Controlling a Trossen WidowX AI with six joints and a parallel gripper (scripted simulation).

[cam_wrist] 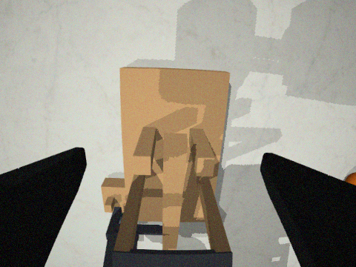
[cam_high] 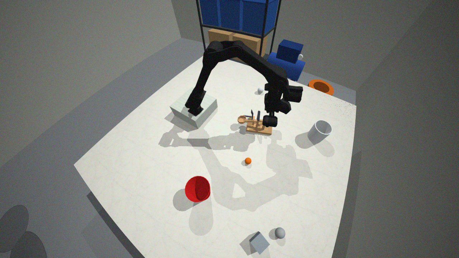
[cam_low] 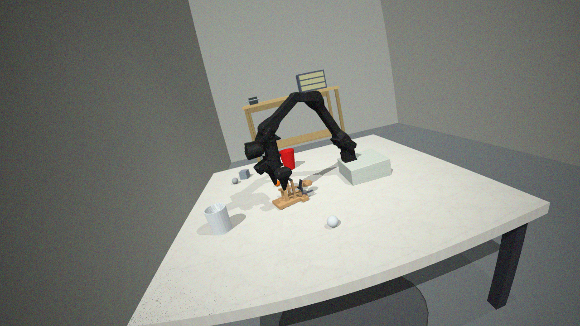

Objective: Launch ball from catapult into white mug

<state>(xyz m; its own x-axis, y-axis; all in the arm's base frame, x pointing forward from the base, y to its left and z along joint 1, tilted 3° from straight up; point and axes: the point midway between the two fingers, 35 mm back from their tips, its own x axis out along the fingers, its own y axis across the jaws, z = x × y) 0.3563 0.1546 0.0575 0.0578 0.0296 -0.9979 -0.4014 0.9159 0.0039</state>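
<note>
Right now my gripper tip is 70 mm past the catapult, 30 mm above it and 20 mm to the left of it. From my gripper tip the other things lie so: white mug 260 mm ahead, 110 mm to the left, 50 mm below; then orange ball 220 mm to the right, 70 mm below, 20 mm ahead; then dark lever 100 mm behind, 30 mm below.
</note>
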